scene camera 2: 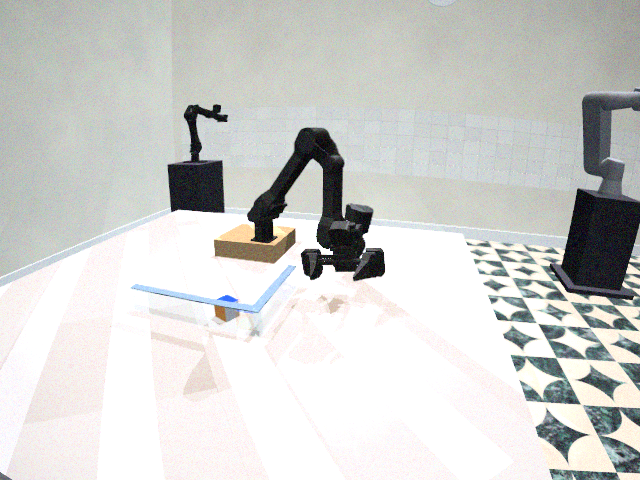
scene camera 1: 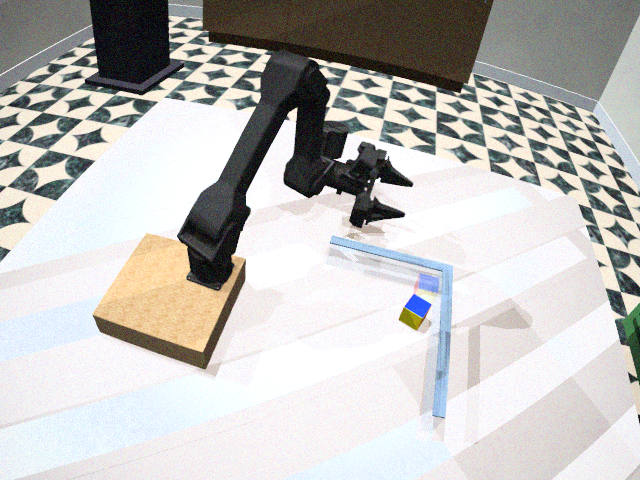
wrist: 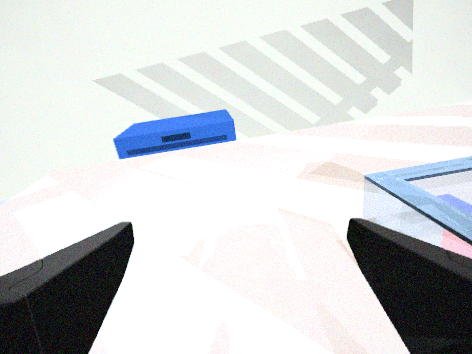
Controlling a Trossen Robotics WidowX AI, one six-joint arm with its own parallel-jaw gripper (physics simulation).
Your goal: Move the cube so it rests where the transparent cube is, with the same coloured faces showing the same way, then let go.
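Pixels of known places: gripper, fingertip midpoint: (scene camera 2: 331, 278) (scene camera 1: 409, 199) (wrist: 242, 229); arm's base, link origin: (scene camera 2: 264, 239) (scene camera 1: 210, 272).
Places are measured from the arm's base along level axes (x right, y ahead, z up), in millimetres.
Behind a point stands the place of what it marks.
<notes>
The solid cube (scene camera 1: 415, 312) (scene camera 2: 226, 308) sits on the table inside the corner of a low clear wall, turned at an angle to it. It shows a blue top and a yellow side in scene camera 1, and an orange side and a greyish side in scene camera 2. The transparent cube (scene camera 1: 428, 283) {z -17, x -149, y 367 mm} (wrist: 455, 204) {z -17, x -140, y 373 mm} stands deeper in the corner, close beside the solid cube, with a pale blue top and a reddish side. My gripper (scene camera 1: 408, 198) {z 41, x -303, y 288 mm} (scene camera 2: 334, 276) {z 41, x -303, y 288 mm} (wrist: 242, 229) {z 41, x -303, y 288 mm} is open and empty, above the table outside the wall, pointing outward.
The clear wall with a blue rim (scene camera 1: 448, 310) {z 3, x -81, y 409 mm} (scene camera 2: 175, 295) {z 3, x -1, y 417 mm} (wrist: 387, 181) {z 3, x -184, y 388 mm} forms an L around both cubes. The arm stands on a wooden block (scene camera 1: 165, 304) {z -2, x 93, y -37 mm} (scene camera 2: 248, 250) {z -24, x 28, y 50 mm}. A blue box (wrist: 175, 135) stands beyond the table. Black pedestals (scene camera 1: 131, 46) (scene camera 2: 196, 186) stand off the table.
</notes>
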